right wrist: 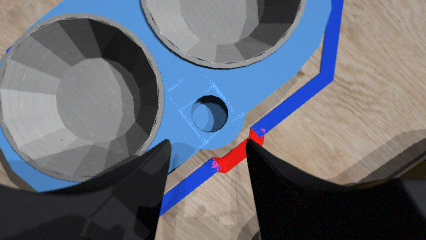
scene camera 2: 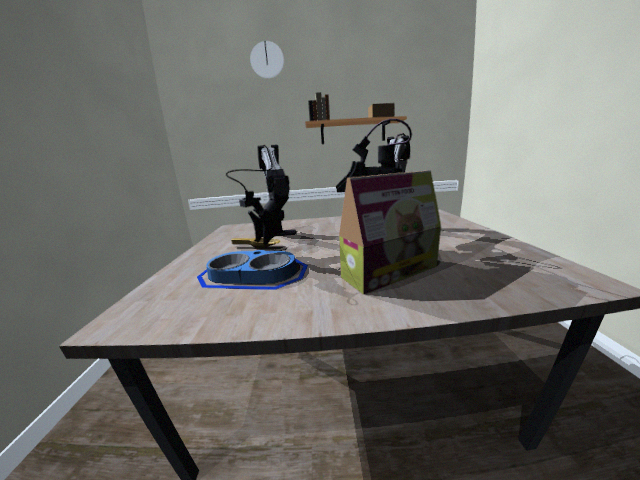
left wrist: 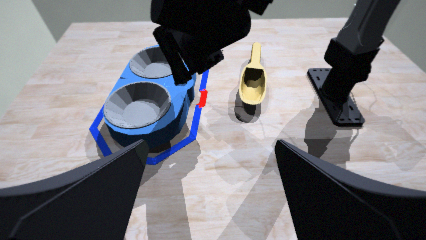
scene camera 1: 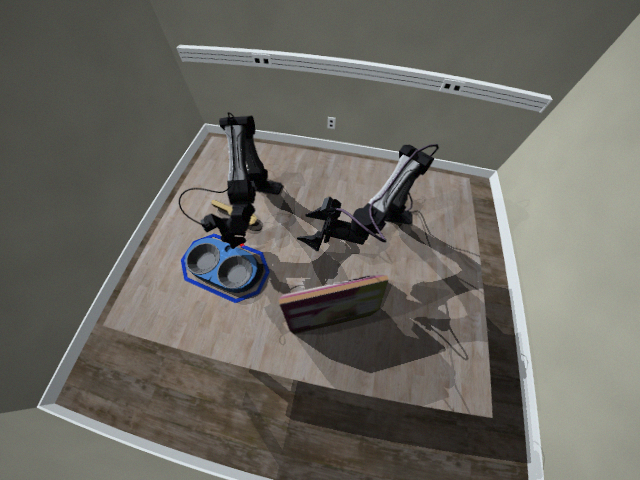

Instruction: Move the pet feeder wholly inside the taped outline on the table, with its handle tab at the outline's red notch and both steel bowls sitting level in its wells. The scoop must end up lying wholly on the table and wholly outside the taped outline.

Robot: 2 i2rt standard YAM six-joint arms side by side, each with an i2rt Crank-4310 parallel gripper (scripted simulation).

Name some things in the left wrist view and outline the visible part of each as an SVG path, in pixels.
My left gripper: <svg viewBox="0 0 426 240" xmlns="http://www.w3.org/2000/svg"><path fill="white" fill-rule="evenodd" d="M277 140L274 148L277 165L298 240L426 240L426 191L391 185L361 176L312 156L283 139ZM146 140L141 139L106 157L59 175L27 184L0 188L0 240L124 240L148 157L149 147Z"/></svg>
My right gripper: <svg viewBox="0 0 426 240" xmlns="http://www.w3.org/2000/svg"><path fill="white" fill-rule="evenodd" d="M153 31L153 36L171 68L173 80L176 84L185 84L192 79L191 75L196 72L201 75L224 59L223 50L210 47L204 41L201 34L199 36L192 36L162 25L156 27Z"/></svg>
A blue pet feeder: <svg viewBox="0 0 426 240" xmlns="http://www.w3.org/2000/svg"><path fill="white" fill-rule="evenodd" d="M129 61L108 97L115 90L126 84L150 81L164 86L169 91L171 96L170 108L155 123L135 129L120 128L113 125L106 119L103 108L102 112L111 137L120 145L126 147L143 139L146 140L149 148L154 148L169 142L181 131L187 119L190 102L195 97L196 73L191 75L192 79L185 84L176 84L172 75L156 79L140 77L132 72Z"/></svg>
A yellow scoop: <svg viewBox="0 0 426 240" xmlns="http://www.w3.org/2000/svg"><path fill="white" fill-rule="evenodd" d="M258 42L252 45L250 63L245 66L241 73L239 95L242 101L249 105L261 103L266 94L267 75L265 69L260 64L261 44Z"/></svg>
